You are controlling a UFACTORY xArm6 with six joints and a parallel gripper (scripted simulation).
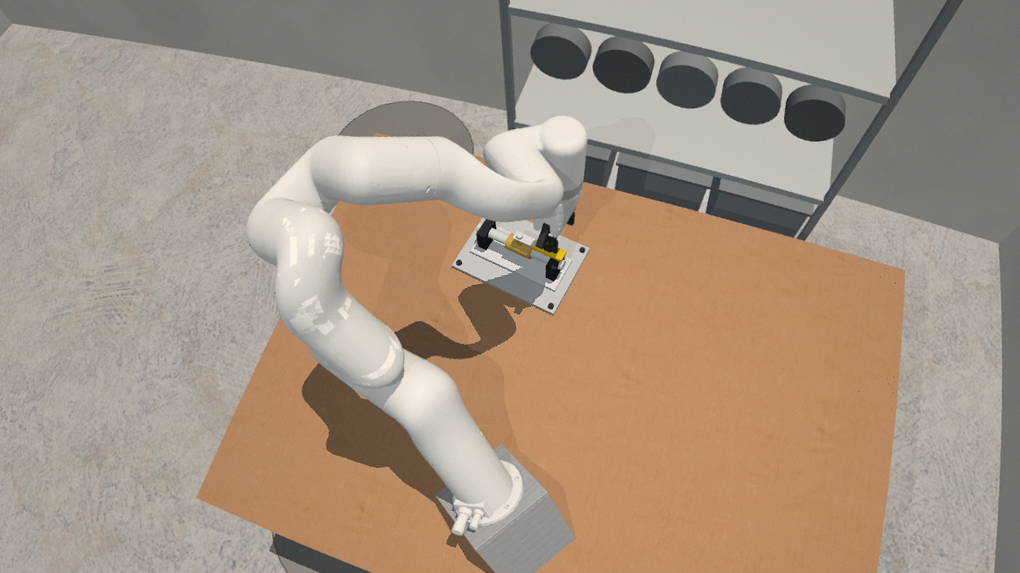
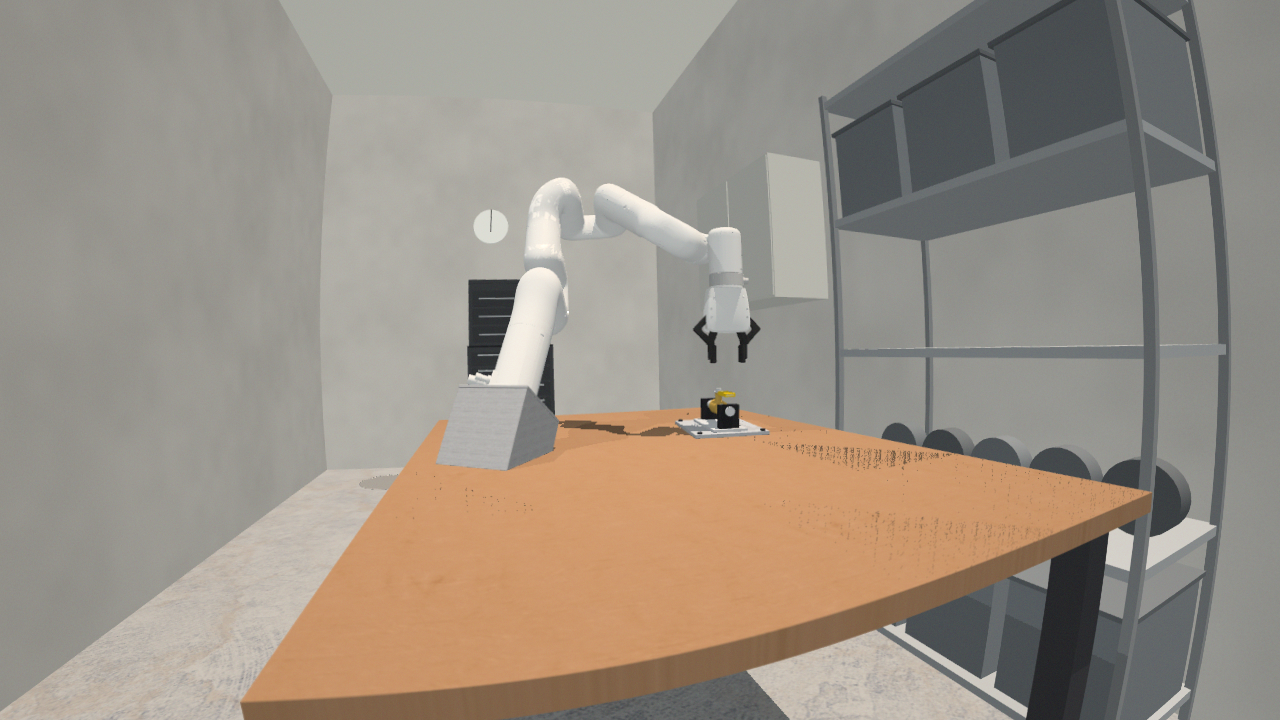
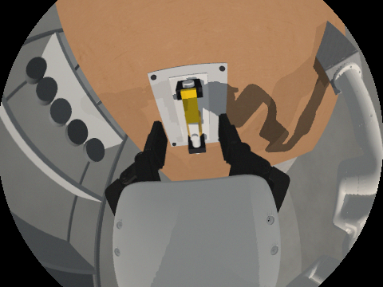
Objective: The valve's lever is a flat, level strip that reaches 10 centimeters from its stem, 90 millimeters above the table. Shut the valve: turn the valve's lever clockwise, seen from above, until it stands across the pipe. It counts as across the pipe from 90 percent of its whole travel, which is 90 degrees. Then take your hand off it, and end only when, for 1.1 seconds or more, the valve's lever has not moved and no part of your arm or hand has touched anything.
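The valve lever is 90 mm below my hand, 50 mm to the left of it and 10 mm ahead of it.
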